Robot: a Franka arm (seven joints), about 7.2 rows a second.
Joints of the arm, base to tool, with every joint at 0 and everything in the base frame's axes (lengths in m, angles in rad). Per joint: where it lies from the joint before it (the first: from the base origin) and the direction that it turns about. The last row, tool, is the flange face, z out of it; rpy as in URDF.
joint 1: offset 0.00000 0.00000 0.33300 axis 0 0 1
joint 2: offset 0.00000 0.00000 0.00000 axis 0 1 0
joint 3: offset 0.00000 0.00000 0.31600 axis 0 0 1
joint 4: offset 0.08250 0.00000 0.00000 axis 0 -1 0
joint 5: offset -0.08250 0.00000 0.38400 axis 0 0 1
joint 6: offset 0.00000 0.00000 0.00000 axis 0 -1 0
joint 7: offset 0.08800 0.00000 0.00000 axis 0 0 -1
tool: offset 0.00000 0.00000 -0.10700 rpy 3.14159 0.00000 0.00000
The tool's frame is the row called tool.
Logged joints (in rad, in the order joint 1, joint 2, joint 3, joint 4, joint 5, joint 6, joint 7), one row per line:
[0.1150, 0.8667, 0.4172, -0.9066, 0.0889, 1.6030, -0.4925]
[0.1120, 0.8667, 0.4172, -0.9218, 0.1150, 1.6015, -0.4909]
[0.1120, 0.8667, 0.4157, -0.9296, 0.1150, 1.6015, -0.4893]
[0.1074, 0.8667, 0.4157, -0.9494, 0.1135, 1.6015, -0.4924]
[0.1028, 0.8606, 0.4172, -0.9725, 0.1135, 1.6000, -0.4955]
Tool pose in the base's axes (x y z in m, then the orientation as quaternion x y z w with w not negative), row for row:
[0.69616, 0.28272, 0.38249, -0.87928, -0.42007, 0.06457, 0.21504]
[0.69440, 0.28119, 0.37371, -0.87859, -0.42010, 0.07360, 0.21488]
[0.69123, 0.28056, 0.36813, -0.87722, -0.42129, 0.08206, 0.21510]
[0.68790, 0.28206, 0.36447, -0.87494, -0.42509, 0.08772, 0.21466]
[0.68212, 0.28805, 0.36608, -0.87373, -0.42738, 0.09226, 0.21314]
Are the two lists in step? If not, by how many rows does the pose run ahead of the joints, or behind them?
The pose runs 2 rows ahead of the joints: the pose in row i belongs to the joints in row i + 2.
